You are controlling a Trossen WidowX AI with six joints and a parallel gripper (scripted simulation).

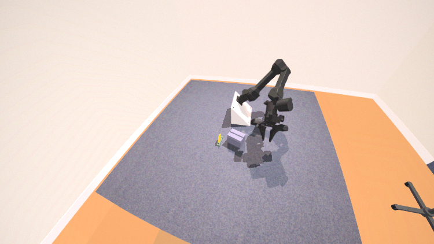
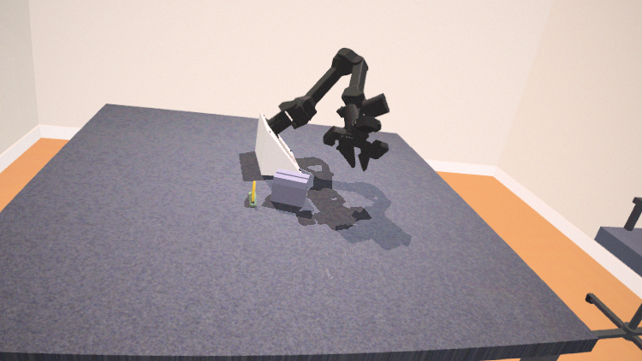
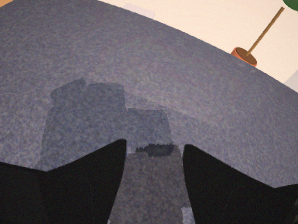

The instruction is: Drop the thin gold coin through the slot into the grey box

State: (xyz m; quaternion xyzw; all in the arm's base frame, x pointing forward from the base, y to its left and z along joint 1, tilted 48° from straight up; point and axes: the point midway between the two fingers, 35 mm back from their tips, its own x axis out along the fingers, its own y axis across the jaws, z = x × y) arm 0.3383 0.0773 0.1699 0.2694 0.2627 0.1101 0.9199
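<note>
Now: the gold coin 270 mm to the right of my gripper tip, 110 mm below it and 60 mm behind it.
</note>
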